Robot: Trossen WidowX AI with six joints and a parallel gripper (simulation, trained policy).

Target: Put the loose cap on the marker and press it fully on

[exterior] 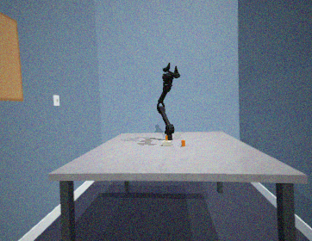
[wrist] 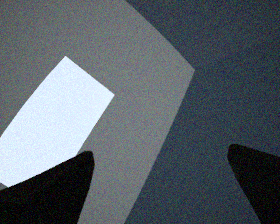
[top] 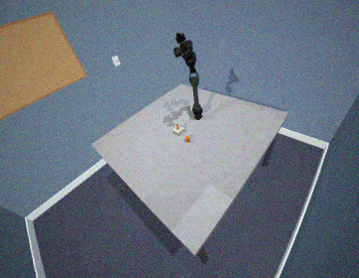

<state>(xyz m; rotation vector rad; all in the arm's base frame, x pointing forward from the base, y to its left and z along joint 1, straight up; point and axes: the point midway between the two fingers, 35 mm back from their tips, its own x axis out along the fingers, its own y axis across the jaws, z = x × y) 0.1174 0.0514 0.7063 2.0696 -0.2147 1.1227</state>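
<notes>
Right now the orange cap is 71 cm below my gripper tip, 15 cm ahead of it and 6 cm to the left of it. Round my gripper tip: holder block: 72 cm below, 11 cm ahead, 8 cm to the right.
</notes>
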